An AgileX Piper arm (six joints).
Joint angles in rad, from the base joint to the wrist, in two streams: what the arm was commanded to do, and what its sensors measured. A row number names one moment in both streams.
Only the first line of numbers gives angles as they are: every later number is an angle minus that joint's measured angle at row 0.
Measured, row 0: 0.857, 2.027, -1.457, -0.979, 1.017, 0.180
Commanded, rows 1 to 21: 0.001, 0.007, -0.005, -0.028, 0.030, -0.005; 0.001, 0.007, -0.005, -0.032, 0.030, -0.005; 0.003, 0.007, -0.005, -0.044, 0.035, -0.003; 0.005, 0.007, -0.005, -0.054, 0.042, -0.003; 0.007, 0.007, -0.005, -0.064, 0.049, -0.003; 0.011, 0.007, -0.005, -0.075, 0.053, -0.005; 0.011, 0.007, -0.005, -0.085, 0.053, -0.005; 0.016, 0.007, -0.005, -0.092, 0.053, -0.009; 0.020, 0.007, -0.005, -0.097, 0.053, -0.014; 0.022, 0.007, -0.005, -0.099, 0.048, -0.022; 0.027, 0.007, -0.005, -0.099, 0.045, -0.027; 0.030, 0.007, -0.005, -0.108, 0.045, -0.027; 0.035, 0.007, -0.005, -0.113, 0.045, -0.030; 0.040, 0.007, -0.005, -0.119, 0.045, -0.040; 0.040, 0.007, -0.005, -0.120, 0.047, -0.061; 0.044, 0.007, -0.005, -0.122, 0.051, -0.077; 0.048, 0.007, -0.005, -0.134, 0.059, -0.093; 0.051, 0.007, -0.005, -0.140, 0.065, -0.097; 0.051, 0.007, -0.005, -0.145, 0.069, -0.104; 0.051, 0.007, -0.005, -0.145, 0.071, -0.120; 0.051, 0.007, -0.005, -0.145, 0.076, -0.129
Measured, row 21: 0.049, 0.007, 0.000, -0.119, 0.055, -0.087
